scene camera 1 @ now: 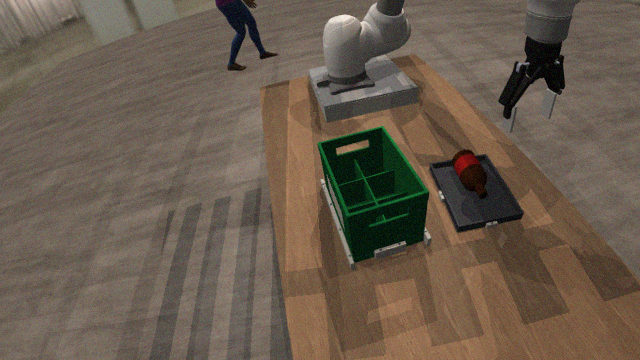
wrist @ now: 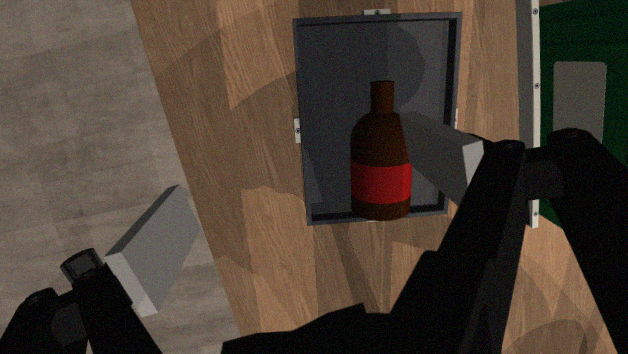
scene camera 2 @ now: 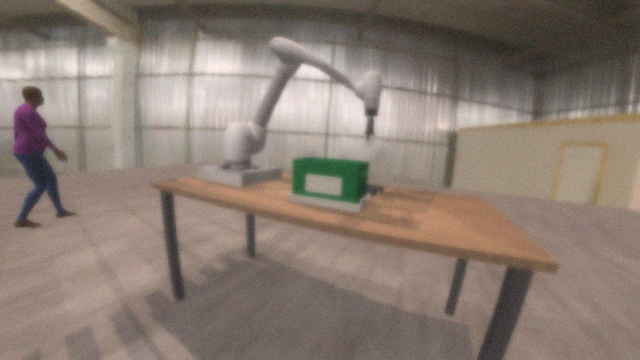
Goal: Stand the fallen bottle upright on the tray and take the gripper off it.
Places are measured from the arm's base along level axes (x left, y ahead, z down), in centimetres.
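Pixels of known places: gripper, fingertip midpoint: (scene camera 1: 526, 122) (wrist: 295, 173) (scene camera 2: 369, 147); arm's base at its link origin: (scene camera 1: 347, 81) (scene camera 2: 237, 168).
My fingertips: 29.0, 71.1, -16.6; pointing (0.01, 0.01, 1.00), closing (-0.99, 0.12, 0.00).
Ahead of a thing's pixels: the offset from my fingertips to its top centre, as dx, dy, dz. "spot": to the spot under its first point. Level surfaces: height alone.
The brown bottle @(-9.5, -5.4, +15.8) (scene camera 1: 474, 177) (wrist: 381, 145) with a red label lies on its side on the dark tray @(spot: -8.2, +3.7, +23.2) (scene camera 1: 490, 206) (wrist: 332, 65). Its neck points toward the top of the wrist view, and its base is at the tray's lower edge there. In scene camera 2 the green crate hides the bottle, and a dark bit of the tray @(spot: -14.1, +8.8, +21.5) (scene camera 2: 376, 190) shows behind the crate. My gripper (scene camera 1: 531, 114) (scene camera 2: 370, 137) (wrist: 295, 173) is open and empty, with its fingers wide apart. It hangs above the tray's height, off the bottle's base end, and touches nothing.
A green crate @(-40.1, -5.9, +6.2) (scene camera 1: 390, 231) (scene camera 2: 356, 180) (wrist: 575, 37) with dividers stands beside the tray on the wooden table @(dz +23.7) (scene camera 1: 400, 300) (scene camera 2: 440, 225) (wrist: 270, 225), within pale brackets. The arm's grey base block (scene camera 1: 370, 102) (scene camera 2: 240, 176) is at the table's far end. A person (scene camera 1: 240, 22) (scene camera 2: 31, 130) stands away from the table.
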